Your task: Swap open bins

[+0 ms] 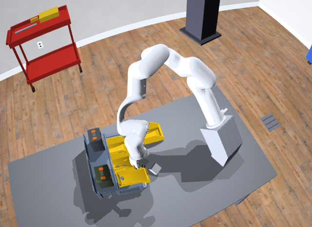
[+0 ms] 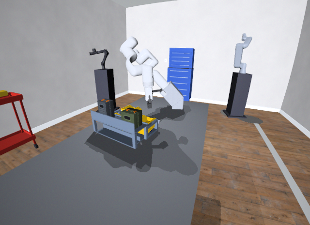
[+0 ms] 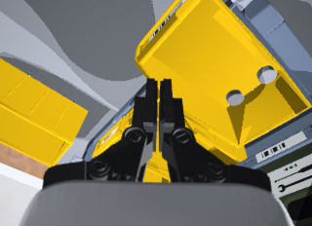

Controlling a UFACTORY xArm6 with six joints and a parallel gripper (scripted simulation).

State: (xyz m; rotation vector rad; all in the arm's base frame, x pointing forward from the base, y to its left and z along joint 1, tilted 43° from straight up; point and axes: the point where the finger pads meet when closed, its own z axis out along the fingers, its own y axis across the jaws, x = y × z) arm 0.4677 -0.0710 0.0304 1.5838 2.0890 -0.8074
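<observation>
Right now the shelf lip is 150 mm below my hand, 100 mm to the right of it and 10 mm behind it. Round my hand: olive box 210 mm ahead, 70 mm to the right, 10 mm below; dark grey box 280 mm to the right, 130 mm ahead.
</observation>
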